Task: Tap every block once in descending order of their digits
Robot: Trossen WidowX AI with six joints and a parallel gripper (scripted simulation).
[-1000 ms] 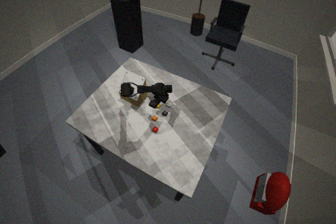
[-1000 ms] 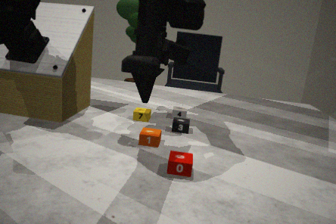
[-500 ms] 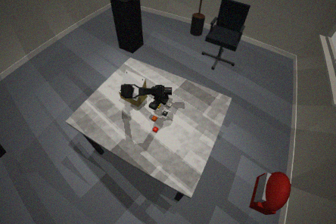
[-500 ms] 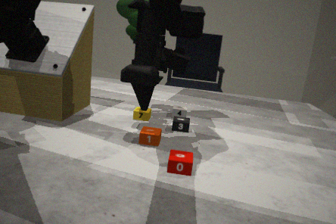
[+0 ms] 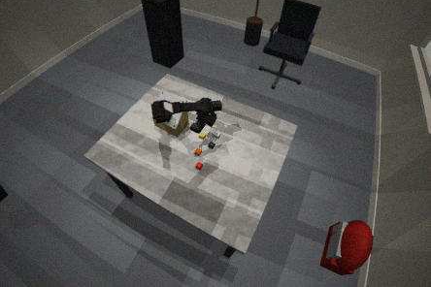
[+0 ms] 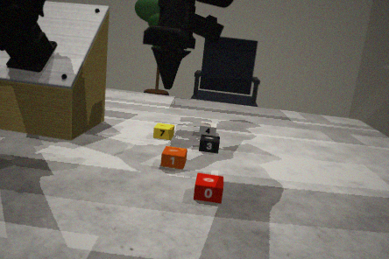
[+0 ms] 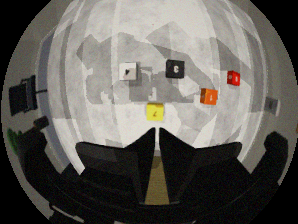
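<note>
Now: gripper tip 80 mm above the white block, 70 mm short of it and 60 mm to the right of it. Round my gripper tip: yellow block (80 mm below); black block (90 mm ahead, 80 mm below, 30 mm to the right); orange block (110 mm to the right, 80 mm below, 40 mm ahead).
</note>
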